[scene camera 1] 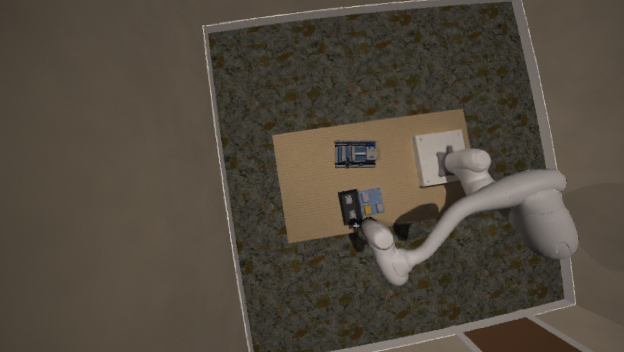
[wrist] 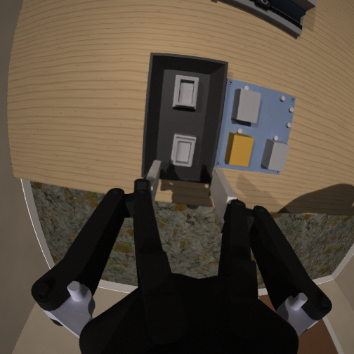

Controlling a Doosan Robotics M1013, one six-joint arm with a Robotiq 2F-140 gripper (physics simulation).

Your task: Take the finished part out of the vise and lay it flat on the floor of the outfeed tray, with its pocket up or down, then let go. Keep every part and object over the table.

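Frame: origin at the arm's base, x right, y ahead, z up, level; millimetres.
Where they show: gripper, between the fingertips: (scene camera 1: 357, 217); arm's base, origin of its link: (scene camera 1: 448, 163).
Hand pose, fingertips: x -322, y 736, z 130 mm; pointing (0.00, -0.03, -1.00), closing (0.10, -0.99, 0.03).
Observation:
Each offset is from my fingertips to the top centre of the thing. "spot": to the spot under its first point.
The outfeed tray @[spot: dx +53, dy +64, dz -162 mm] (scene camera 1: 342, 206) (wrist: 156, 100) is a black, open box near the table's front edge. Two grey parts with rectangular pockets lie flat, pocket up, on its floor: the far part @[dx +100, dy +17, dz -141 mm] (scene camera 1: 348, 199) (wrist: 186, 92) and the near finished part @[dx -10, dy -6, dz -141 mm] (scene camera 1: 352, 214) (wrist: 183, 150), apart from each other. My gripper (scene camera 1: 355, 224) (wrist: 185, 175) is open and empty, at the tray's near end, with the near part just beyond its fingertips in the wrist view. The blue-and-dark vise @[dx +429, dy -53, dz -89 mm] (scene camera 1: 355, 154) stands farther back; whether its jaws hold anything is too small to tell.
A blue plate @[dx +71, dy -154, dz -180 mm] (scene camera 1: 372, 195) (wrist: 265, 125) right beside the tray bears two grey blocks and an orange block @[dx +20, dy -117, dz -144 mm] (scene camera 1: 367, 210) (wrist: 240, 149). A white box-like base (scene camera 1: 429, 172) stands at the table's right end, under the arm. The table's front edge runs close under the gripper.

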